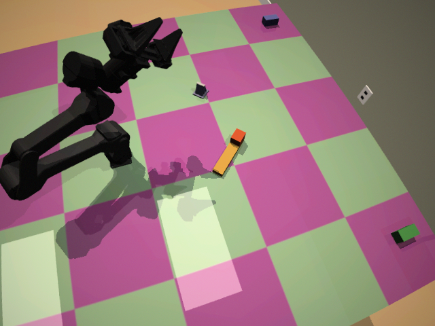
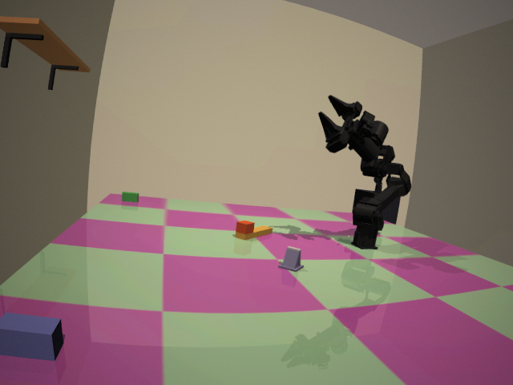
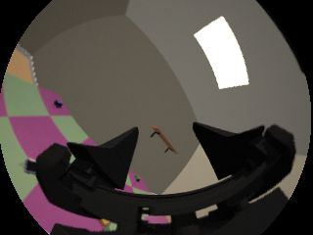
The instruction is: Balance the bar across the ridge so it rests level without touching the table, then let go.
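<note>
The bar is 130 mm ahead of my gripper tip, 100 mm to the right of it and 370 mm below it. Round my gripper tip: green block (520 mm ahead, 530 mm to the right, 380 mm below); blue block (520 mm ahead, 470 mm to the left, 380 mm below).
</note>
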